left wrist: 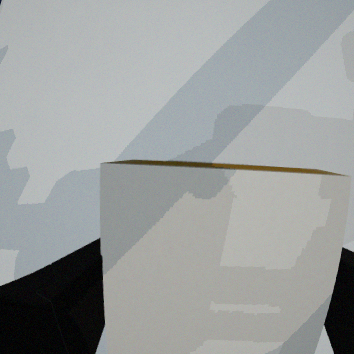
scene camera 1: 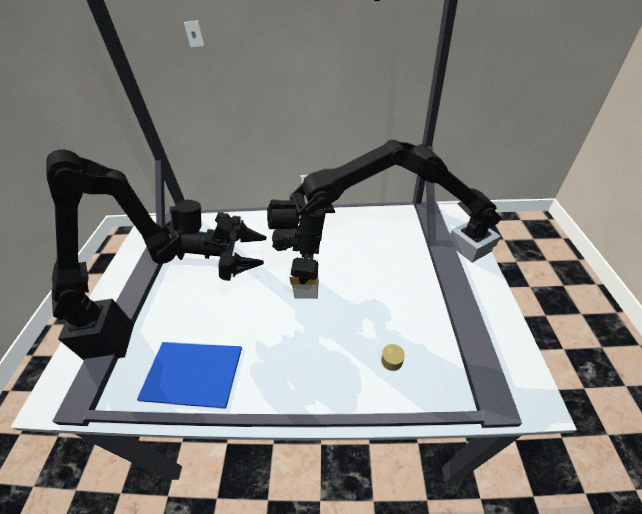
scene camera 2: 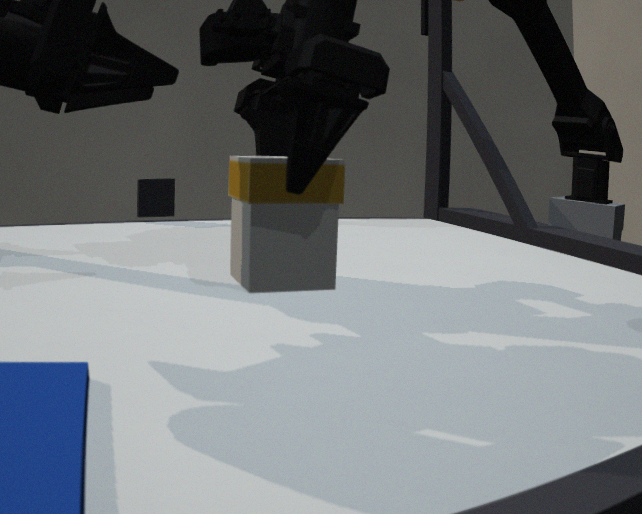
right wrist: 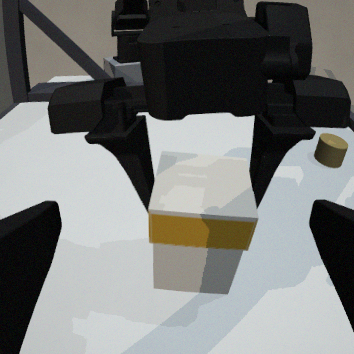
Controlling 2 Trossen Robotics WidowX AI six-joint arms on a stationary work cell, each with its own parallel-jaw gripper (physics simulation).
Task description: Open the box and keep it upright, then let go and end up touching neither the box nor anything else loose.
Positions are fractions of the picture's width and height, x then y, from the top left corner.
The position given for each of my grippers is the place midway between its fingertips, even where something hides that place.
In view: my left gripper (scene camera 2: 0.43, 0.38), my right gripper (scene camera 2: 0.25, 0.17) and a flat blue square (scene camera 2: 0.08, 0.78).
The flat blue square shows as well in scene camera 1 (scene camera 1: 0.32, 0.73). My left gripper is seen too in the left wrist view (left wrist: 0.61, 0.70), in scene camera 1 (scene camera 1: 0.47, 0.53) and in the right wrist view (right wrist: 0.57, 0.60). My right gripper shows as well in scene camera 1 (scene camera 1: 0.41, 0.49) and in the right wrist view (right wrist: 0.53, 0.61). The right wrist view misses the flat blue square: it is out of frame.
